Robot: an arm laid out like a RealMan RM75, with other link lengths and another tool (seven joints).
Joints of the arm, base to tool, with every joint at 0 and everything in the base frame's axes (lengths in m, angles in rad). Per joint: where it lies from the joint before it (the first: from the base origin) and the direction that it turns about. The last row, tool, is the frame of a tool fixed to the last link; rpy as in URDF.
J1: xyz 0 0 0.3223 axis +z
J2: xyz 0 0 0 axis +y
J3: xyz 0 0 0.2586 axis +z
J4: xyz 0 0 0 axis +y
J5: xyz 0 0 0.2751 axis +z
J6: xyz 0 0 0 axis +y
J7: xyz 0 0 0.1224 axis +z
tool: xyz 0.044 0.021 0.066 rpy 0 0.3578 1.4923
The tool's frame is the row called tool.
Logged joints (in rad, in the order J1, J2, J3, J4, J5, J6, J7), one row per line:
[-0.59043 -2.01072 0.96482 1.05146 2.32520 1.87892 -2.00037]
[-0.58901 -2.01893 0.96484 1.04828 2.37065 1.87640 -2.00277]
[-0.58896 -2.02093 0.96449 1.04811 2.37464 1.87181 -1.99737]
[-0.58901 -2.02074 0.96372 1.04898 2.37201 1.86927 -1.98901]
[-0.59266 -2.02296 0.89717 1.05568 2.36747 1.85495 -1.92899]
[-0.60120 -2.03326 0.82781 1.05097 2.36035 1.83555 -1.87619]
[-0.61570 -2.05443 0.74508 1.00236 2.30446 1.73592 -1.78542]
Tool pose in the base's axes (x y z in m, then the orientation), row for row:
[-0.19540 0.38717 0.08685 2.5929 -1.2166 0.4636]
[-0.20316 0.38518 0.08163 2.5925 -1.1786 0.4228]
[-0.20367 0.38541 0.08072 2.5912 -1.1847 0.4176]
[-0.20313 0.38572 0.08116 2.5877 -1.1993 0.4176]
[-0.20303 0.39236 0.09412 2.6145 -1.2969 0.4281]
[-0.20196 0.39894 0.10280 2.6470 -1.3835 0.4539]
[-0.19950 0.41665 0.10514 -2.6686 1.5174 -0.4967]
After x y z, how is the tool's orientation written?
As a rotation vector, in radians.
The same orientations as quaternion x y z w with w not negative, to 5 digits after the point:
[0.88723 -0.41629 0.15863 0.11980]
[0.89272 -0.40585 0.14559 0.13090]
[0.89213 -0.40788 0.14378 0.13061]
[0.89020 -0.41257 0.14366 0.12918]
[0.88228 -0.43765 0.14447 0.09579]
[0.87460 -0.45712 0.14997 0.06024]
[-0.85803 0.48789 -0.15970 0.01591]

